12 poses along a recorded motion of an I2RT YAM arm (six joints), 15 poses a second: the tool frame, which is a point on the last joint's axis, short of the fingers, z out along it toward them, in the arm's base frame.
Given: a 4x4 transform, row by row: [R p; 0 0 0 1], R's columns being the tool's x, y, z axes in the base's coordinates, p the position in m. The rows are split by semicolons.
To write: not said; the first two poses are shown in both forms.
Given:
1: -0.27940, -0.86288, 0.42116, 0.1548; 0.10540, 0.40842, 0.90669, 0.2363; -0.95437, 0.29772, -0.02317, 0.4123; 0, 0, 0, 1
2: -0.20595, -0.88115, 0.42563, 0.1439; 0.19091, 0.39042, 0.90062, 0.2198; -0.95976, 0.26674, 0.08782, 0.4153; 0, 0, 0, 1
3: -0.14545, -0.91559, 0.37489, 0.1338; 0.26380, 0.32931, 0.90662, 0.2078; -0.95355, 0.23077, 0.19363, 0.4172; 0, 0, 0, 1
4: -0.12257, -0.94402, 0.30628, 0.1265; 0.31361, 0.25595, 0.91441, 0.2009; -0.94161, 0.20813, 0.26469, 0.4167; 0, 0, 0, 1
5: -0.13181, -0.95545, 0.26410, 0.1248; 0.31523, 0.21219, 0.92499, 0.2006; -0.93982, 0.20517, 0.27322, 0.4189; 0, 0, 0, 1
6: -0.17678, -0.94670, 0.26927, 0.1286; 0.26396, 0.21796, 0.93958, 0.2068; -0.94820, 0.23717, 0.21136, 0.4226; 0, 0, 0, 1
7: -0.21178, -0.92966, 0.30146, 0.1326; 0.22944, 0.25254, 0.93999, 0.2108; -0.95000, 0.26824, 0.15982, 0.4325; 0, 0, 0, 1
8: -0.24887, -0.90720, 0.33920, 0.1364; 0.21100, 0.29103, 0.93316, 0.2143; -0.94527, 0.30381, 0.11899, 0.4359; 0, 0, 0, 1
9: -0.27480, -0.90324, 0.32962, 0.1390; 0.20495, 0.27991, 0.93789, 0.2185; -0.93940, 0.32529, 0.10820, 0.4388; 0, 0, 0, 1
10: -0.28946, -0.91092, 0.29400, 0.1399; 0.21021, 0.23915, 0.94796, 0.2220; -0.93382, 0.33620, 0.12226, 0.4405; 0, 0, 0, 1
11: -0.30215, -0.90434, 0.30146, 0.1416; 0.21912, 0.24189, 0.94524, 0.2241; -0.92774, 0.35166, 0.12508, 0.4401; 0, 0, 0, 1
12: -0.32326, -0.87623, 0.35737, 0.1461; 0.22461, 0.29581, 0.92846, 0.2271; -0.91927, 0.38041, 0.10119, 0.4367; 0, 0, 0, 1
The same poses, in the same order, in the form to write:
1: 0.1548, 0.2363, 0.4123, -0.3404, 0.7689, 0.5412, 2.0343
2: 0.1439, 0.2198, 0.4153, -0.3403, 0.7437, 0.5755, 1.9432
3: 0.1338, 0.2078, 0.4172, -0.3556, 0.6989, 0.6205, 1.8873
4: 0.1265, 0.2009, 0.4167, -0.3703, 0.6543, 0.6594, 1.8765
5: 0.1248, 0.2006, 0.4189, -0.3803, 0.6361, 0.6714, 1.8999
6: 0.1286, 0.2068, 0.4226, -0.3786, 0.6563, 0.6526, 1.9538
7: 0.1326, 0.2108, 0.4325, -0.3664, 0.6826, 0.6323, 1.9820
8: 0.1364, 0.2143, 0.4359, -0.3466, 0.7075, 0.6159, 2.0036
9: 0.1390, 0.2185, 0.4388, -0.3417, 0.7079, 0.6182, 2.0301
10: 0.1399, 0.2220, 0.4405, -0.3453, 0.6930, 0.6328, 2.0533
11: 0.1416, 0.2241, 0.4401, -0.3358, 0.6953, 0.6355, 2.0574
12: 0.1461, 0.2271, 0.4367, -0.3092, 0.7202, 0.6210, 2.0523
